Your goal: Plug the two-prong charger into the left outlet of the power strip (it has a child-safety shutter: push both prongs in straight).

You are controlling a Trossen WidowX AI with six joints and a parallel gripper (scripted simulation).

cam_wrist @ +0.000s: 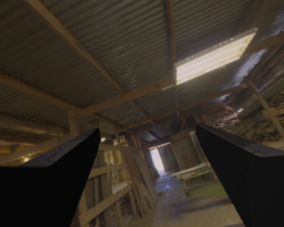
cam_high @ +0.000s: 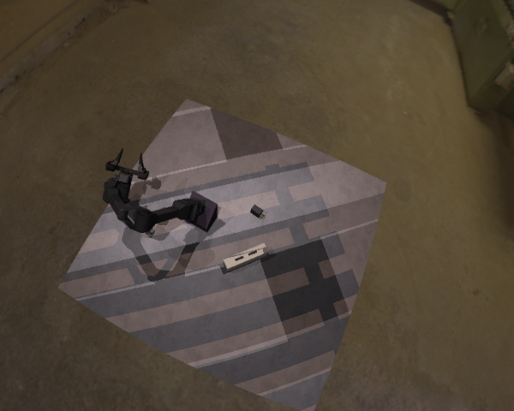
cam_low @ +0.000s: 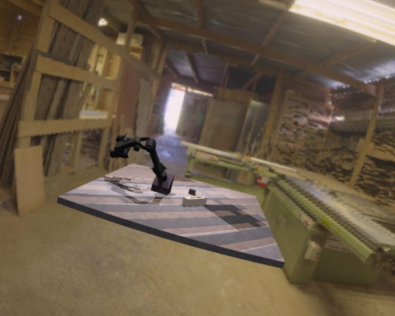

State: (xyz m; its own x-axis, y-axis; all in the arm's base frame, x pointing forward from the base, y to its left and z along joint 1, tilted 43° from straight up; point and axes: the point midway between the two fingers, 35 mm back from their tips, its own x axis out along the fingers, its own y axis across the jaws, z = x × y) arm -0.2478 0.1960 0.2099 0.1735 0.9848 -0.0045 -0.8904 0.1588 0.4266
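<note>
Now: gripper tip 57 cm short of the black two-prong charger, 34 cm above it and 7 cm to the right of it.
</note>
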